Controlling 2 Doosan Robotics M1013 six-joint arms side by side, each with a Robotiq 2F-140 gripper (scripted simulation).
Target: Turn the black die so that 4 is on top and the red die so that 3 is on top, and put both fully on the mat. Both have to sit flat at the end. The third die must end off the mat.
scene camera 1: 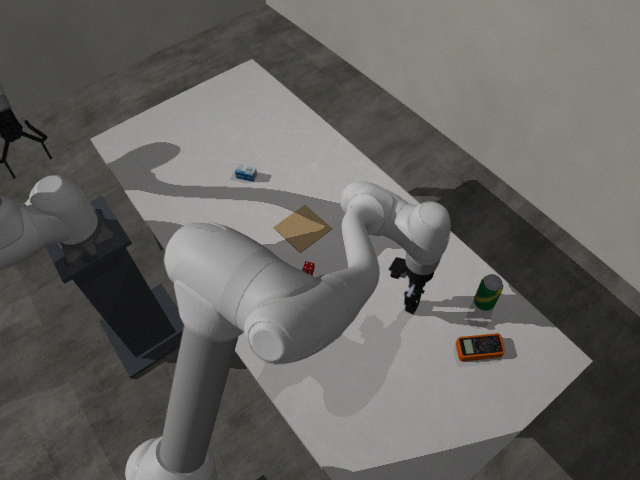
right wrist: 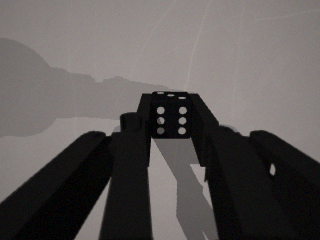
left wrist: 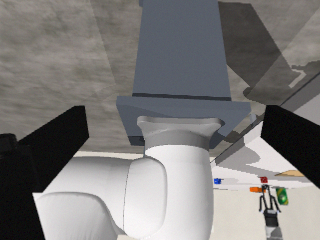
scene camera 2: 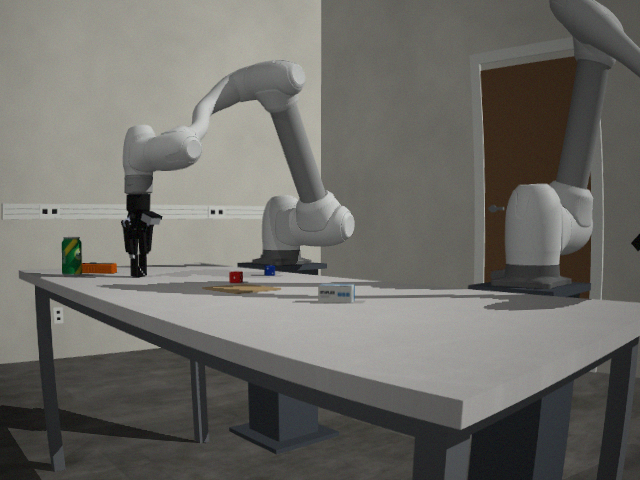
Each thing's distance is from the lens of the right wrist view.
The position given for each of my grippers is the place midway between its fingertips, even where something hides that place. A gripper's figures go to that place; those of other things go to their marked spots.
my right gripper (right wrist: 169, 109): 17 cm
black die (right wrist: 171, 112): 15 cm
